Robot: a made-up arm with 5 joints. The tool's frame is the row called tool. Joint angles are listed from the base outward.
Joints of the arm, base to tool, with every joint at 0 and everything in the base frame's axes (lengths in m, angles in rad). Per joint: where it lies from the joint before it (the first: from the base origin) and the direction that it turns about. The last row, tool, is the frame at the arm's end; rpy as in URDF.
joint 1: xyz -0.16 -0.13 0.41 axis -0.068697 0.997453 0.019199
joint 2: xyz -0.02 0 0.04 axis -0.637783 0.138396 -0.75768
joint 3: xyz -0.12 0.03 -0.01 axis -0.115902 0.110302 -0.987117
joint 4: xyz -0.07 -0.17 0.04 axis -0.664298 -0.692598 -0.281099
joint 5: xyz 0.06 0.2 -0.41 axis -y
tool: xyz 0.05 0.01 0.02 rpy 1.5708 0 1.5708
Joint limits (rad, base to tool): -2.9..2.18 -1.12..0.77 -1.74..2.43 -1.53..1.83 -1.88..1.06
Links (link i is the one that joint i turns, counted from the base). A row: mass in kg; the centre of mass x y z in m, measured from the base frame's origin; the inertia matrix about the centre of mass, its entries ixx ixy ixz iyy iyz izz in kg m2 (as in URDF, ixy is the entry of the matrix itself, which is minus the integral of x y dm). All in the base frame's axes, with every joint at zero. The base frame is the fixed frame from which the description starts. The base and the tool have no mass.
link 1: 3.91; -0.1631 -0.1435 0.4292; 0.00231 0 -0.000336 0.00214 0 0.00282
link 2: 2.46; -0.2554 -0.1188 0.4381; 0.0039 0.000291 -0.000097 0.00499 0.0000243 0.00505
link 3: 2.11; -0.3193 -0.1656 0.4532; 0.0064 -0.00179 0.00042 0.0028 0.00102 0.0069
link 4: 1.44; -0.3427 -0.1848 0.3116; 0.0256 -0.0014 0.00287 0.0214 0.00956 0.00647
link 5: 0.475; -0.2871 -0.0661 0.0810; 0.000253 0.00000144 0.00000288 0.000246 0 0.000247
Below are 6 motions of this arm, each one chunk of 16 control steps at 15 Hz.
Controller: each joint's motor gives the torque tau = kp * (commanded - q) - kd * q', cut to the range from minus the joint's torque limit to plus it. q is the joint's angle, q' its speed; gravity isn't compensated. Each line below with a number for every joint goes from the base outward.
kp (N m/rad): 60 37 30 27 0.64
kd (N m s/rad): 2 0.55 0.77 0.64 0.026
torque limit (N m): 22 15 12 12 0.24
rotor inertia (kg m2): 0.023 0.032 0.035 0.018 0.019
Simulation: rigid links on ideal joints. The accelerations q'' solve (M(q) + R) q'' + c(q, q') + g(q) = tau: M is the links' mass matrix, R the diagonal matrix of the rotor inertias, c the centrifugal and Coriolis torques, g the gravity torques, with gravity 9.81 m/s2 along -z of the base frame. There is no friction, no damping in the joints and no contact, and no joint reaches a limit. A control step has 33 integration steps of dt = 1/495 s. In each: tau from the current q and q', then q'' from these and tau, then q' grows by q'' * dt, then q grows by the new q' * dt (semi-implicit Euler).
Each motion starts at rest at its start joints. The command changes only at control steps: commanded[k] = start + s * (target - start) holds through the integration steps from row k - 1 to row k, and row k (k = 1, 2, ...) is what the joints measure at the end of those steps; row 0 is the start. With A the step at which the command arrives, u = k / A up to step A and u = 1 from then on. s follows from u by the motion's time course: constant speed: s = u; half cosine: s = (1 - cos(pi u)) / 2; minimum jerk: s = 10 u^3 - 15 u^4 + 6 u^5; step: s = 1 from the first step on.
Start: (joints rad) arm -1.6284 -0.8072 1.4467 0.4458 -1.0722
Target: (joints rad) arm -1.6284 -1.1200 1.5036 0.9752 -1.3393
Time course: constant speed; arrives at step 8
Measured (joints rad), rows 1 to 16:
1: -1.6301 -0.8088 1.4995 0.4697 -1.0800
2: -1.6181 -0.8048 1.5712 0.5433 -1.1084
3: -1.5937 -0.8086 1.6148 0.6605 -1.1612
4: -1.5757 -0.8282 1.6426 0.7925 -1.2334
5: -1.5718 -0.8544 1.6612 0.9034 -1.3147
6: -1.5765 -0.8832 1.6713 0.9714 -1.3939
7: -1.5832 -0.9213 1.6786 1.0014 -1.4637
8: -1.5895 -0.9694 1.6838 1.0171 -1.5231
9: -1.5970 -0.9919 1.6642 1.0205 -1.5695
10: -1.6062 -0.9880 1.6364 1.0082 -1.5947
11: -1.6108 -0.9888 1.6324 0.9911 -1.5946
12: -1.6075 -0.9922 1.6449 0.9782 -1.5736
13: -1.6005 -0.9843 1.6568 0.9749 -1.5398
14: -1.5944 -0.9691 1.6671 0.9847 -1.5000
15: -1.5900 -0.9572 1.6783 1.0039 -1.4595
16: -1.5868 -0.9511 1.6863 1.0228 -1.4230

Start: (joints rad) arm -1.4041 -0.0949 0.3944 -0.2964 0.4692
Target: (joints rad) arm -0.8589 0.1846 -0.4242 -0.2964 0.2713
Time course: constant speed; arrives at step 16
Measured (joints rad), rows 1 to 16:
1: -1.4086 -0.0812 0.3750 -0.3189 0.4721
2: -1.3961 -0.0595 0.3307 -0.3535 0.4789
3: -1.3534 -0.0453 0.2734 -0.3717 0.4879
4: -1.3031 -0.0359 0.2121 -0.3780 0.4990
5: -1.2667 -0.0227 0.1553 -0.3830 0.5112
6: -1.2437 -0.0043 0.1088 -0.3843 0.5213
7: -1.2227 0.0176 0.0673 -0.3764 0.5245
8: -1.1973 0.0396 0.0223 -0.3626 0.5164
9: -1.1681 0.0581 -0.0279 -0.3525 0.4949
10: -1.1373 0.0728 -0.0799 -0.3525 0.4607
11: -1.1055 0.0869 -0.1310 -0.3609 0.4166
12: -1.0726 0.1034 -0.1810 -0.3707 0.3672
13: -1.0393 0.1217 -0.2309 -0.3755 0.3165
14: -1.0076 0.1398 -0.2812 -0.3735 0.2683
15: -0.9783 0.1567 -0.3319 -0.3667 0.2248
16: -0.9500 0.1735 -0.3826 -0.3585 0.1874

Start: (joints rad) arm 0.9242 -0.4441 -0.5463 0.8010 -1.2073
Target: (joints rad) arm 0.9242 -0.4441 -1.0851 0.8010 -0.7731
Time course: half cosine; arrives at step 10
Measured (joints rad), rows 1 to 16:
1: 0.9090 -0.4684 -0.5437 0.8131 -1.2212
2: 0.8881 -0.4955 -0.5727 0.8462 -1.2537
3: 0.8777 -0.4912 -0.6479 0.8813 -1.2884
4: 0.8782 -0.4751 -0.7355 0.8974 -1.3083
5: 0.8847 -0.4666 -0.8123 0.8849 -1.3020
6: 0.8934 -0.4608 -0.8832 0.8533 -1.2654
7: 0.9018 -0.4514 -0.9540 0.8221 -1.2004
8: 0.9069 -0.4439 -1.0154 0.8064 -1.1133
9: 0.9072 -0.4435 -1.0546 0.8092 -1.0128
10: 0.9044 -0.4476 -1.0662 0.8239 -0.9101
11: 0.9008 -0.4475 -1.0558 0.8402 -0.8177
12: 0.8985 -0.4369 -1.0374 0.8500 -0.7478
13: 0.8986 -0.4220 -1.0210 0.8505 -0.7097
14: 0.9004 -0.4139 -1.0119 0.8438 -0.7076
15: 0.9021 -0.4168 -1.0134 0.8350 -0.7395
16: 0.9028 -0.4267 -1.0249 0.8293 -0.7978

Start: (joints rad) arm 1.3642 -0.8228 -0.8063 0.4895 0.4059
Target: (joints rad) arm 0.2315 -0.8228 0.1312 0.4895 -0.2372
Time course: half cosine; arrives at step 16
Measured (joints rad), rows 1 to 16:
1: 1.3458 -0.8434 -0.7859 0.5214 0.4066
2: 1.2990 -0.8657 -0.7528 0.5891 0.4011
3: 1.2330 -0.8652 -0.7141 0.6460 0.3773
4: 1.1542 -0.8571 -0.6523 0.6597 0.3294
5: 1.0642 -0.8553 -0.5665 0.6287 0.2600
6: 0.9654 -0.8604 -0.4743 0.5783 0.1768
7: 0.8587 -0.8718 -0.3888 0.5382 0.0880
8: 0.7429 -0.8887 -0.3081 0.5236 -0.0021
9: 0.6206 -0.9045 -0.2250 0.5315 -0.0931
10: 0.4999 -0.9113 -0.1379 0.5483 -0.1852
11: 0.3905 -0.9077 -0.0510 0.5602 -0.2772
12: 0.2991 -0.8991 0.0292 0.5601 -0.3649
13: 0.2281 -0.8927 0.0955 0.5485 -0.4425
14: 0.1776 -0.8923 0.1410 0.5314 -0.5047
15: 0.1466 -0.8977 0.1628 0.5167 -0.5473
16: 0.1350 -0.9055 0.1627 0.5100 -0.5676

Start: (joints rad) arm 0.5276 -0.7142 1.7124 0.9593 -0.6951
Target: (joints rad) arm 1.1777 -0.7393 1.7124 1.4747 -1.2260
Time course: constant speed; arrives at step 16
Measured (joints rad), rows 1 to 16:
1: 0.4977 -0.7467 1.7175 0.9625 -0.7005
2: 0.4575 -0.8184 1.6817 0.9576 -0.7255
3: 0.4501 -0.9123 1.5862 0.9629 -0.7768
4: 0.4739 -1.0144 1.4783 1.0093 -0.8484
5: 0.5061 -1.0862 1.4022 1.0776 -0.9288
6: 0.5373 -1.1033 1.3705 1.1250 -1.0063
7: 0.5827 -1.0828 1.3843 1.1439 -1.0716
8: 0.6467 -1.0448 1.4358 1.1505 -1.1227
9: 0.7183 -0.9936 1.5010 1.1621 -1.1628
10: 0.7892 -0.9365 1.5564 1.1907 -1.1943
11: 0.8570 -0.8909 1.5931 1.2364 -1.2157
12: 0.9213 -0.8693 1.6103 1.2886 -1.2245
13: 0.9799 -0.8711 1.6072 1.3368 -1.2199
14: 1.0293 -0.8908 1.5856 1.3771 -1.2038
15: 1.0679 -0.9241 1.5516 1.4105 -1.1814
16: 1.0984 -0.9662 1.5115 1.4385 -1.1596

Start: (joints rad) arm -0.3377 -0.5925 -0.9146 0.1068 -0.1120
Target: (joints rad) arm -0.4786 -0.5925 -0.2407 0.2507 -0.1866
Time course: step
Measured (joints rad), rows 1 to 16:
1: -0.4551 -0.6959 -0.5334 0.0920 -0.1183
2: -0.5890 -0.7103 -0.0079 0.1445 -0.1476
3: -0.6110 -0.5174 0.0015 0.2547 -0.2112
4: -0.5655 -0.4229 -0.1272 0.3436 -0.2930
5: -0.5567 -0.5274 -0.1494 0.3231 -0.3725
6: -0.5807 -0.6702 -0.1720 0.2136 -0.4424
7: -0.5657 -0.7217 -0.2352 0.1165 -0.4939
8: -0.5309 -0.6636 -0.2455 0.0707 -0.5163
9: -0.5196 -0.5827 -0.1847 0.0804 -0.5083
10: -0.5327 -0.5538 -0.1363 0.1348 -0.4765
11: -0.5570 -0.5747 -0.1428 0.1993 -0.4286
12: -0.5767 -0.6114 -0.1760 0.2395 -0.3715
13: -0.5802 -0.6328 -0.2011 0.2382 -0.3115
14: -0.5687 -0.6274 -0.2012 0.2006 -0.2553
15: -0.5520 -0.6063 -0.1817 0.1524 -0.2084
16: -0.5393 -0.5916 -0.1656 0.1226 -0.1739

